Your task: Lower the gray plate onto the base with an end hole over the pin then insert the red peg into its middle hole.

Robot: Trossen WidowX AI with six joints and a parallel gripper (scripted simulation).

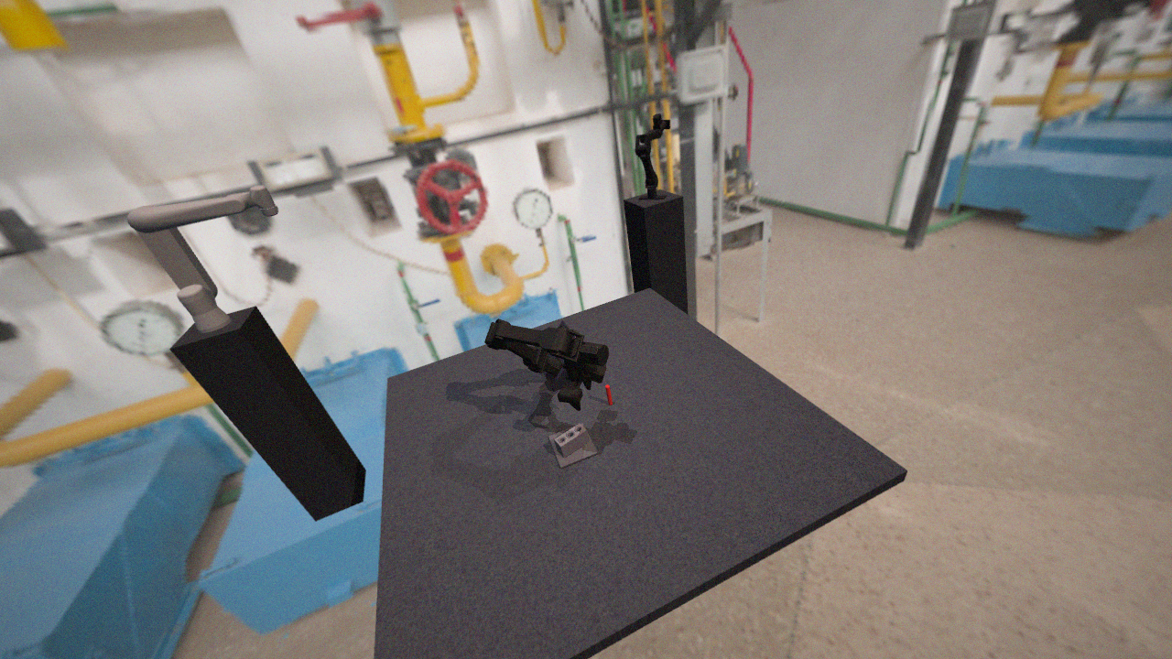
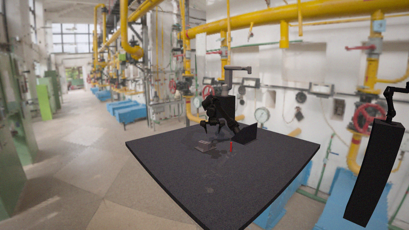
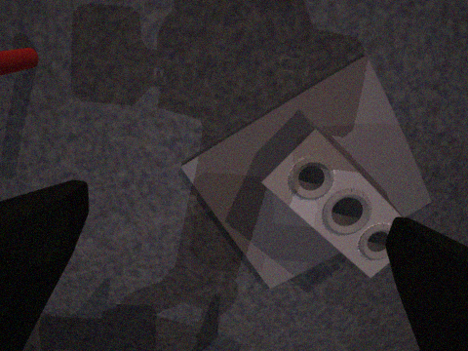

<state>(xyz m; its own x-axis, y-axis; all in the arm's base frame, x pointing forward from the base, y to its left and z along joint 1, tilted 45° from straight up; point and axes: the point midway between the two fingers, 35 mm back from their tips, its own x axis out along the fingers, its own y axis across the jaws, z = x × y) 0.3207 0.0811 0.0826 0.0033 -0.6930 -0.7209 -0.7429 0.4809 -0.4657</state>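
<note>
The red peg lies 90 mm behind my gripper tip, 110 mm to the left of it and 110 mm below it. Also, from my gripper tip: gray base (20 mm ahead, 60 mm to the right, 140 mm below); gray plate (20 mm ahead, 70 mm to the right, 100 mm below).
</note>
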